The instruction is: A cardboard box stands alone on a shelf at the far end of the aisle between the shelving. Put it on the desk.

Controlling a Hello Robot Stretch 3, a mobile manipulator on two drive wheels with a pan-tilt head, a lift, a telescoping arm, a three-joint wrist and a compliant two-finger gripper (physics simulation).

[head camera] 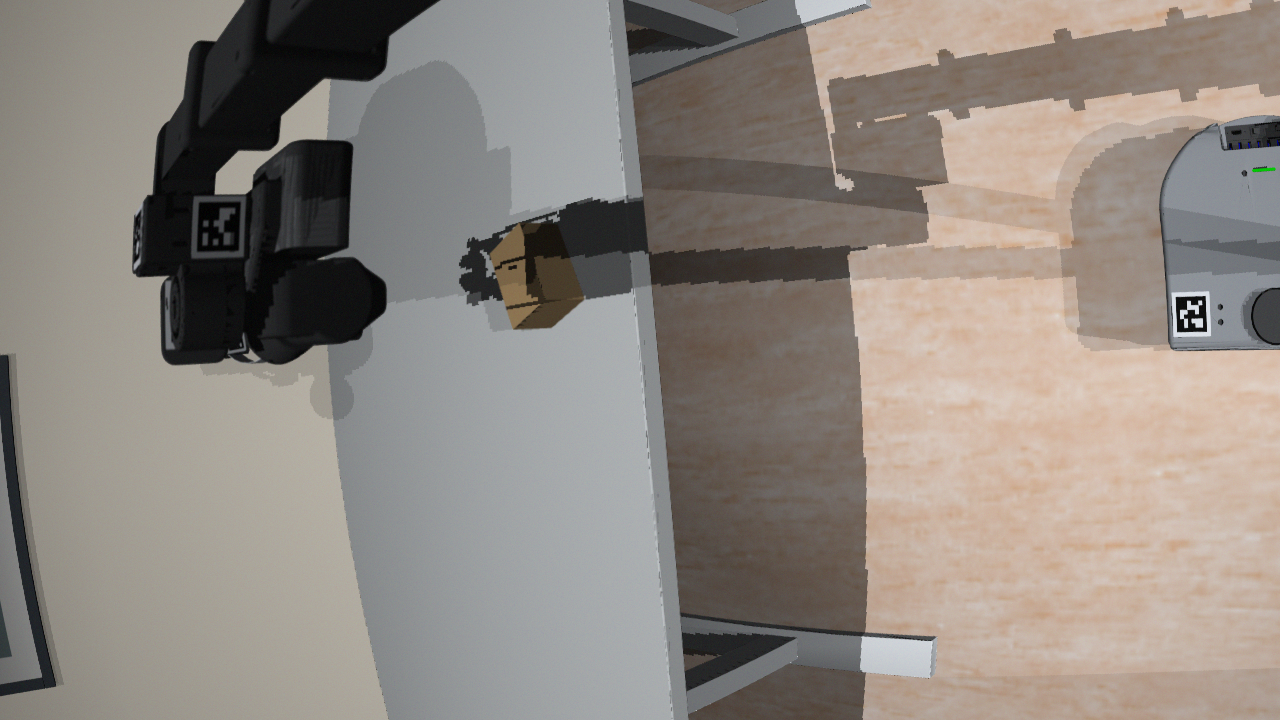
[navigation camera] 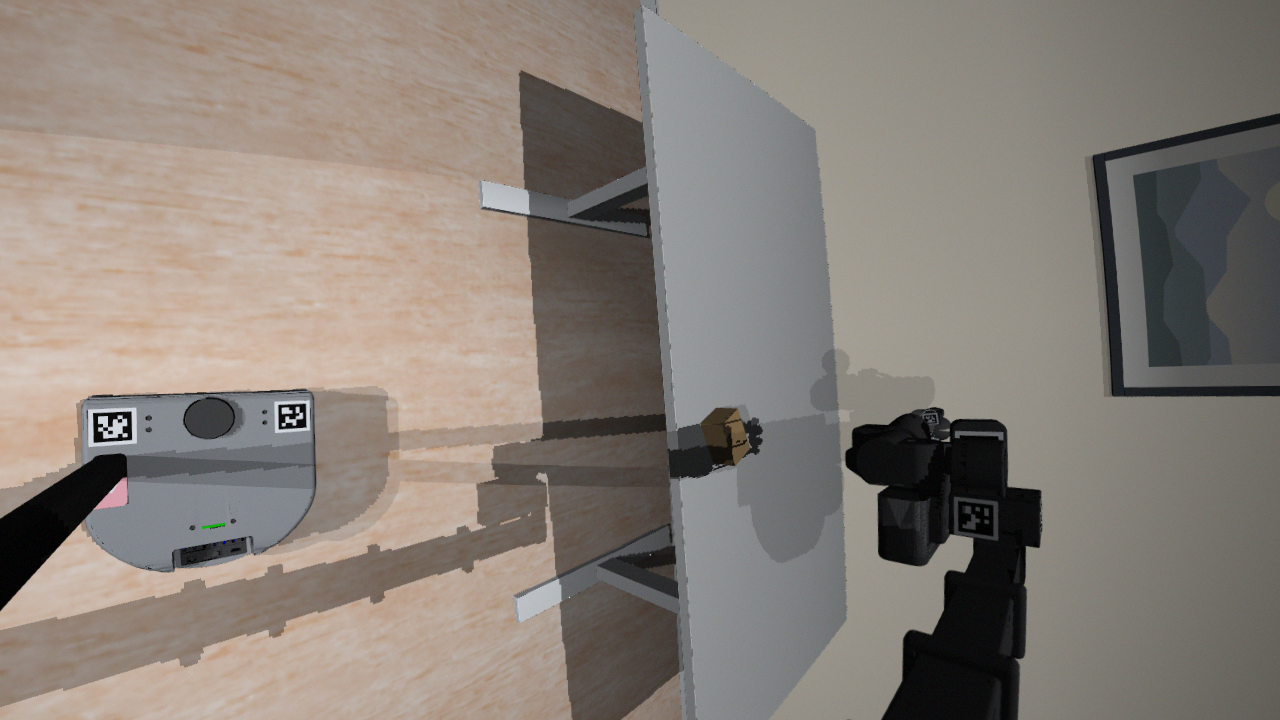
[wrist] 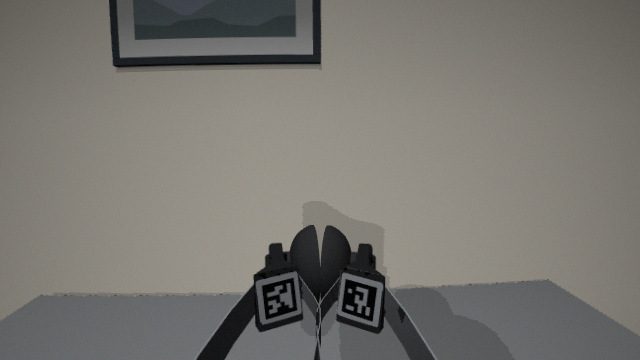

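Seen in the pictures: gripper, fingertip midpoint: [navigation camera: 937, 426]; robot's base at its link origin: [head camera: 1272, 313] [navigation camera: 209, 416].
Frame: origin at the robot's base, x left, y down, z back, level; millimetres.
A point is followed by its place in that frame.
The brown cardboard box [head camera: 540, 284] @[x -699, y -769, z 48 mm] [navigation camera: 723, 437] @[x -703, y -764, z 58 mm] rests on the grey desk [head camera: 501, 501] @[x -858, y -720, z -189 mm] [navigation camera: 742, 223] @[x -873, y -720, z -390 mm] [wrist: 125, 330], near its front edge, partly in shadow. It does not show in the wrist view. My gripper [wrist: 320, 250] @[x -721, y -1110, z 23 mm] is shut with its two dark fingertips together and no box between them. In the head and navigation views the arm and wrist are over the wall side of the desk, apart from the box, and the gripper body hides the fingers.
A framed picture [head camera: 26, 662] @[x -1382, y -1394, z -477 mm] [navigation camera: 1108, 277] @[x -1391, y -1357, z -246 mm] [wrist: 215, 61] hangs on the wall behind the desk. The robot base [head camera: 1199, 241] @[x -110, y -160, z 99 mm] [navigation camera: 201, 465] @[x 14, y -160, z 79 mm] stands on the wooden floor in front of it. The desk's feet [head camera: 897, 656] [navigation camera: 503, 196] stick out along the floor.
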